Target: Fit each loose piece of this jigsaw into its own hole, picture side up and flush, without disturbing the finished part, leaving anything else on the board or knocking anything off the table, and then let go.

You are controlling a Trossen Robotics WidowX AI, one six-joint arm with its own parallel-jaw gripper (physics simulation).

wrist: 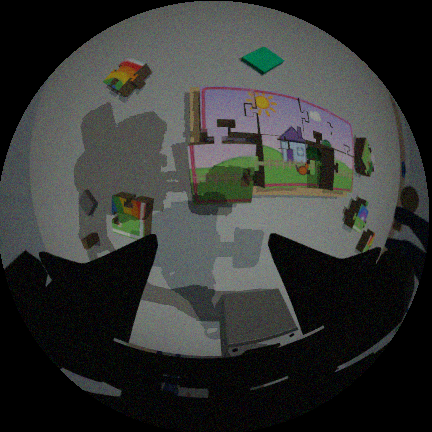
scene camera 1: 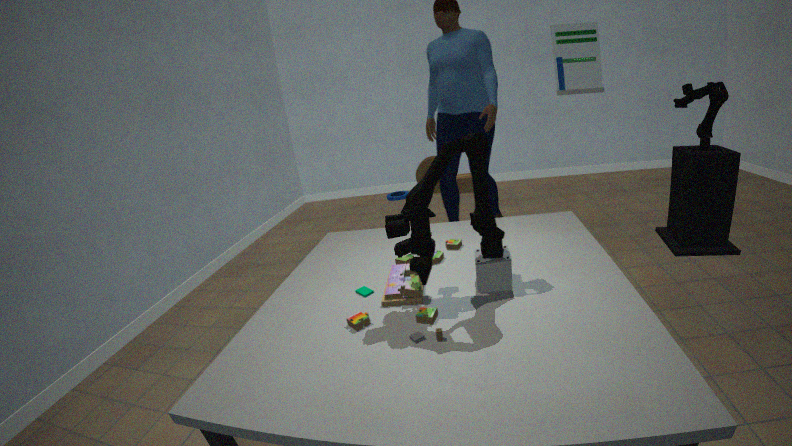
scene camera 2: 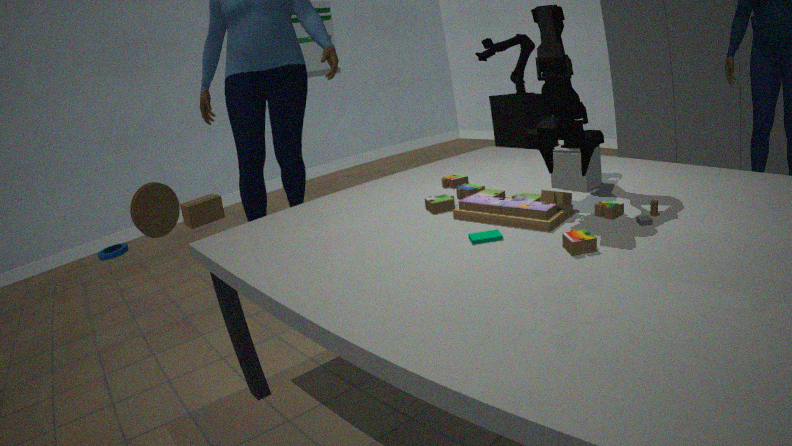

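Observation:
The jigsaw board [scene camera 1: 400, 303] [scene camera 2: 498, 220] [wrist: 195, 112] holds a house-and-sun picture with dark gaps. At its near-left corner in the wrist view, a green-and-lilac piece [wrist: 225, 175] stands proud of its neighbours; its brown side shows in scene camera 2 [scene camera 2: 555, 198]. Its exact seating is unclear. My gripper [scene camera 1: 425, 282] [scene camera 2: 568, 172] [wrist: 213, 239] is open and empty, above and beside that corner. A rainbow piece [scene camera 1: 358, 320] [scene camera 2: 579, 242] [wrist: 127, 75] and a red-green piece [scene camera 1: 426, 315] [scene camera 2: 609, 209] [wrist: 130, 216] lie off the board, as do several pieces past its far end, including one green [scene camera 2: 439, 203] [wrist: 365, 156].
A green tile [scene camera 1: 364, 291] [scene camera 2: 485, 237] [wrist: 262, 60] lies beside the board. A small grey block [scene camera 1: 417, 337] [scene camera 2: 644, 220] [wrist: 88, 202] and a small brown block [scene camera 1: 438, 334] [scene camera 2: 653, 207] [wrist: 90, 240] lie near the red-green piece. The arm's grey base [scene camera 1: 494, 278] stands behind. A person stands beyond the table.

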